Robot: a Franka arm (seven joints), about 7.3 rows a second.
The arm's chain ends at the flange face. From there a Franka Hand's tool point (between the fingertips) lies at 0.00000 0.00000 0.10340 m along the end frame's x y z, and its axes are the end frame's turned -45 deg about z.
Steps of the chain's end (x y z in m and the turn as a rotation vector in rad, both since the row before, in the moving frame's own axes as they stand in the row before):
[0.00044, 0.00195, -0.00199, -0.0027, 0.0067, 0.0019]
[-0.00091, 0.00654, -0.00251, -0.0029, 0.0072, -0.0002]
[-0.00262, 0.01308, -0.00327, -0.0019, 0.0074, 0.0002]
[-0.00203, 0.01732, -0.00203, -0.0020, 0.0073, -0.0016]
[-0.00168, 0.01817, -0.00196, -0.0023, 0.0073, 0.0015]
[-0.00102, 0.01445, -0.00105, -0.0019, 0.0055, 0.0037]
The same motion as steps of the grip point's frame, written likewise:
[-0.00078, 0.00238, -0.00199, -0.0066, 0.0028, 0.0019]
[-0.00495, 0.00472, -0.00251, -0.0071, 0.0030, -0.0002]
[-0.01070, 0.00808, -0.00327, -0.0066, 0.0039, 0.0002]
[-0.01329, 0.01149, -0.00203, -0.0066, 0.0037, -0.0016]
[-0.01367, 0.01236, -0.00196, -0.0068, 0.0035, 0.0015]
[-0.01068, 0.01004, -0.00105, -0.0052, 0.0025, 0.0037]

